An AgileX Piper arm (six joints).
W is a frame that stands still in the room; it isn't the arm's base.
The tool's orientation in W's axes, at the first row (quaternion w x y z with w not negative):
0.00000, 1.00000, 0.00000, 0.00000
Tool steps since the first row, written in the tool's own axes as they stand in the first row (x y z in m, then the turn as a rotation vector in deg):
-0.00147, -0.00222, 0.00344, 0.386, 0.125, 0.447
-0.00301, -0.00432, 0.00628, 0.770, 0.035, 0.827
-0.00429, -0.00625, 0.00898, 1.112, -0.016, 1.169
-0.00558, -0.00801, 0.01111, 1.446, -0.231, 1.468
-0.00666, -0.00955, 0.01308, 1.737, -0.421, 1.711
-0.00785, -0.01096, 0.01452, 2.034, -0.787, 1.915
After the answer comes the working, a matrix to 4 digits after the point.
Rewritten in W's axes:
-0.00147, 0.00222, -0.00344, 0.386, -0.125, -0.447
-0.00301, 0.00432, -0.00628, 0.770, -0.035, -0.827
-0.00429, 0.00625, -0.00898, 1.112, 0.016, -1.169
-0.00558, 0.00801, -0.01111, 1.446, 0.231, -1.468
-0.00666, 0.00955, -0.01308, 1.737, 0.421, -1.711
-0.00785, 0.01096, -0.01452, 2.034, 0.787, -1.915

The tool's axes in the first row as the columns of a matrix, in W's axes (rounded; the answer above uses it unrounded):
1.0000, 0.0000, 0.0000
0.0000, -1.0000, 0.0000
0.0000, 0.0000, -1.0000

